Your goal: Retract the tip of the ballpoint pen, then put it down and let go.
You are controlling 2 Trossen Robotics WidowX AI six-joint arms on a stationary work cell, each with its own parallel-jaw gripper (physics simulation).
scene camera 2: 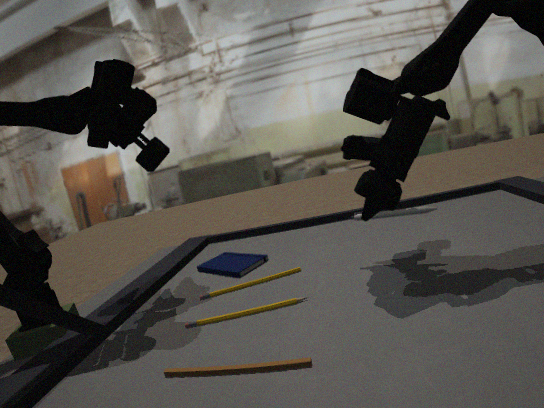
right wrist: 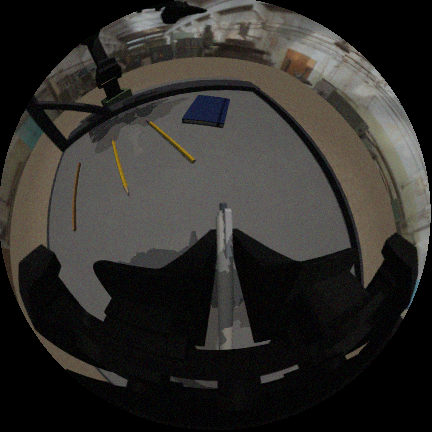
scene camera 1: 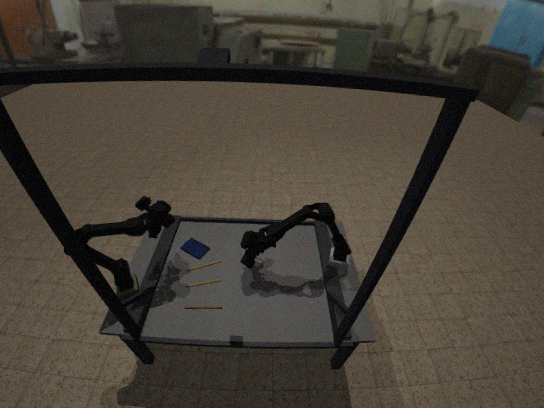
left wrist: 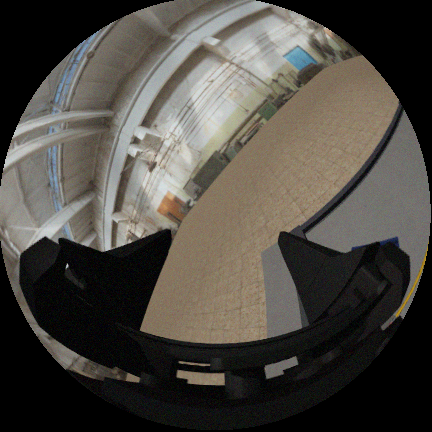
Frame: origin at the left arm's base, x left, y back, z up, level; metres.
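Seen in the pictures: left gripper, fingertip midpoint: (scene camera 2: 139,138) (left wrist: 226,236); right gripper, fingertip midpoint: (scene camera 2: 364,218) (right wrist: 223,234) (scene camera 1: 245,254); left arm's base, link origin: (right wrist: 114,94) (scene camera 1: 126,284); right arm's base, link origin: (scene camera 1: 339,256).
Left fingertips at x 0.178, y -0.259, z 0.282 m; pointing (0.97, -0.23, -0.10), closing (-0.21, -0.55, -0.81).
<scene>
Offsets run from my left fingertips to a thing's top centre. Level surfaces: height alone.
The pale grey ballpoint pen @(dx -0.346, dy -0.356, dz -0.230 m) (scene camera 2: 412,212) (right wrist: 225,290) is between the fingers of my right gripper (right wrist: 223,234) (scene camera 2: 368,216), which is shut on it. The pen is held roughly level above the table, apart from its shadow. Its dark button end sticks out just past the fingertips in the right wrist view; its tapered end points right in scene camera 2. Whether the writing tip is out is too small to tell. My left gripper (left wrist: 226,236) is open and empty, raised over the left edge of the table, far from the pen.
A blue notebook @(dx -0.081, dy -0.122, dz -0.310 m) (scene camera 1: 195,248) (scene camera 2: 232,264) (right wrist: 206,110) lies at the back left of the grey table @(dz -0.322 m) (scene camera 1: 280,320). Two yellow pencils @(dx -0.218, dy -0.125, dz -0.315 m) (scene camera 2: 250,283) @(dx -0.318, dy -0.087, dz -0.314 m) (scene camera 2: 245,313) and an orange-brown stick @(dx -0.440, dy -0.036, dz -0.315 m) (scene camera 2: 237,369) lie left of the right gripper. Dark frame posts (scene camera 1: 410,210) rise around the table.
</scene>
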